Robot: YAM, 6 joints.
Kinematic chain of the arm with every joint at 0, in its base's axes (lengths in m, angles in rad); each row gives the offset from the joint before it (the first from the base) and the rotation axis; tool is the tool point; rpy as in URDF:
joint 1: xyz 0 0 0.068 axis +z
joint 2: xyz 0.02 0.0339 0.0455 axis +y
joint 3: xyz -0.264 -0.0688 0 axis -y
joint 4: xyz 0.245 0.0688 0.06 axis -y
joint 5: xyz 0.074 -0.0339 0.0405 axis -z
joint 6: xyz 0.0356 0 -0.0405 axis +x
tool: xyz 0 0 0 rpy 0 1.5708 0
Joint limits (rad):
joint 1: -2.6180..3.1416
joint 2: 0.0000..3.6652
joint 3: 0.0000..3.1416
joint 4: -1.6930..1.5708
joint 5: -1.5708..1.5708
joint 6: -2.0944..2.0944
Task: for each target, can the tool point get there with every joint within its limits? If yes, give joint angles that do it. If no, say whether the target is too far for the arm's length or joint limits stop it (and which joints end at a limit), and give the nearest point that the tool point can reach.
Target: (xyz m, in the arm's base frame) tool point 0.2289 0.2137 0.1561
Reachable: yes | joints 0.8228 1.6340 0.6804 0.3729 0.6823 1.6185
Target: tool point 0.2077 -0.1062 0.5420
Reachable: yes | joints 2.6134 0.4873 2.2188 -0.9872 0.3720 -0.3550
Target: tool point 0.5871 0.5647 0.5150
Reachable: no: too far | nearest point 0.4170 0.4011 0.3957 | short by 0.264 m
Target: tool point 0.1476 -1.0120 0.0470
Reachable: no: too far | nearest point 0.0930 -0.6377 0.0721 | short by 0.379 m
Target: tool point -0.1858 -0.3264 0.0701
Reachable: yes | joints -2.1088 2.1747 1.2875 -0.6437 -0.2169 1.3909
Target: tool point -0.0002 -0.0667 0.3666
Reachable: yes | joints -2.1193 0.5577 1.0115 -1.0747 -1.3304 1.2604
